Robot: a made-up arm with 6 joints.
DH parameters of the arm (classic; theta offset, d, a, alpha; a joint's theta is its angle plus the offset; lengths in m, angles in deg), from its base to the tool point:
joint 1: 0 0.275 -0.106 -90
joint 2: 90 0.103 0.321 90
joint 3: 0 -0.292 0.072 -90
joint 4: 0 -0.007 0.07 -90
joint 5: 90 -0.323 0.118 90
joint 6: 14.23 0 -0.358 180
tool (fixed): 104.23 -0.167 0 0
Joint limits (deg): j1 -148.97..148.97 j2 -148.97..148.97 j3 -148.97..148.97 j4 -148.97..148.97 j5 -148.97..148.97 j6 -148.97..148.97
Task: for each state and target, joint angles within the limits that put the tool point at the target. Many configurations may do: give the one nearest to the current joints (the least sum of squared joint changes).
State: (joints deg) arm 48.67 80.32 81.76 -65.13 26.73 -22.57
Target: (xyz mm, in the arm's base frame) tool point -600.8 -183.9 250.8
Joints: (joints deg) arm 50.72 88.87 64.29 -32.90 43.89 -42.25
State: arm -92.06 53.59 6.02 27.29 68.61 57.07
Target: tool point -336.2 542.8 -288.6
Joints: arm -72.61 63.78 -12.21 24.01 71.17 60.99
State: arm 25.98 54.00 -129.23 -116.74 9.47 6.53
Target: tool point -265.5 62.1 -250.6
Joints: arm 20.91 22.96 -130.79 -78.59 28.04 -14.98
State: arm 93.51 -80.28 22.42 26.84 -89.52 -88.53
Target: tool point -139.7 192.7 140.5
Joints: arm 80.82 -94.11 29.29 23.63 -113.30 -54.71
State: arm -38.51 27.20 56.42 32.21 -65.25 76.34
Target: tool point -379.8 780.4 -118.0
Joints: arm -4.81 52.07 63.56 39.60 -66.87 68.21
